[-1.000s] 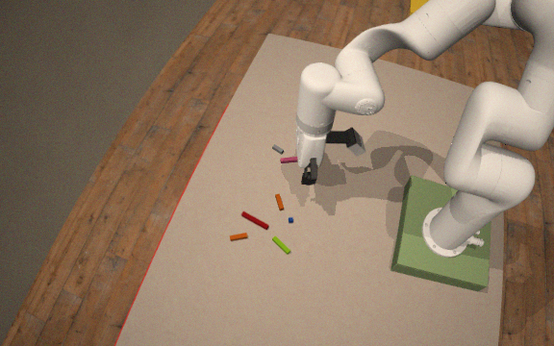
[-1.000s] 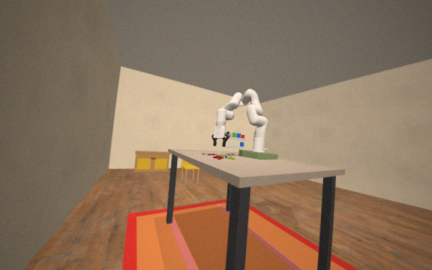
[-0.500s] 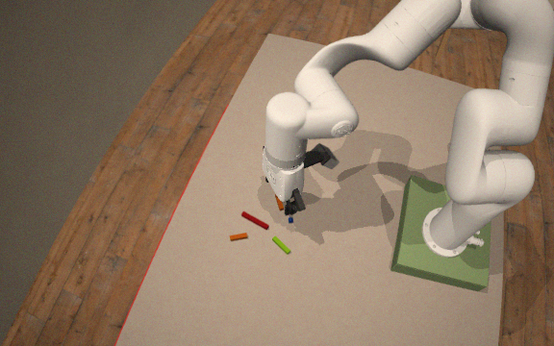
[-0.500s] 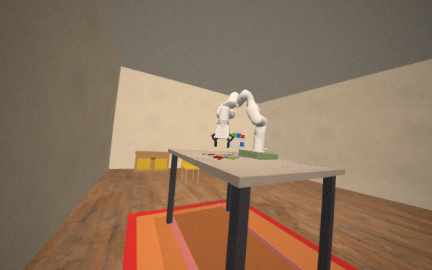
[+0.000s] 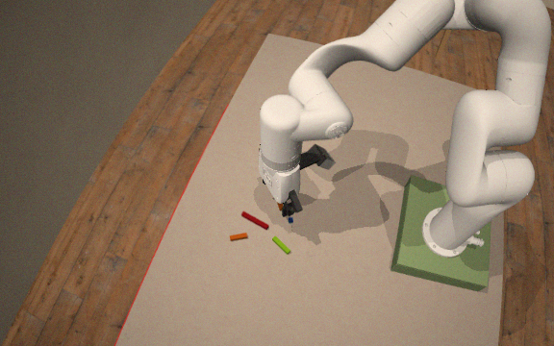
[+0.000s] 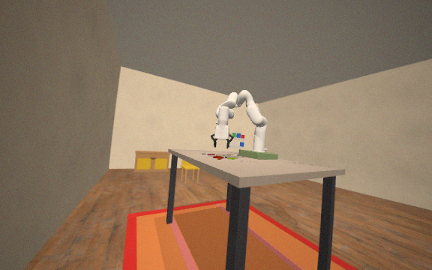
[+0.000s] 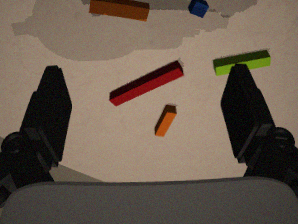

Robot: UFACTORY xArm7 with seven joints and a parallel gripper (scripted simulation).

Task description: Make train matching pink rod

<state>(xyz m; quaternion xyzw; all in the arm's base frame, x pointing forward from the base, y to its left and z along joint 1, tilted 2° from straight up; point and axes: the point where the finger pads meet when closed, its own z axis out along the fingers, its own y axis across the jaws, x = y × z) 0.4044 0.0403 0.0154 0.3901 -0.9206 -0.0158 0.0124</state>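
Right now the blue rod is 7 cm below my hand, 4 cm behind it and 2 cm to the left of it. Round my hand: lime rod 8 cm to the left, 7 cm below, 4 cm behind; then pink rod 16 cm to the right, 7 cm below; then red rod 7 cm below, 4 cm to the left, 4 cm ahead.
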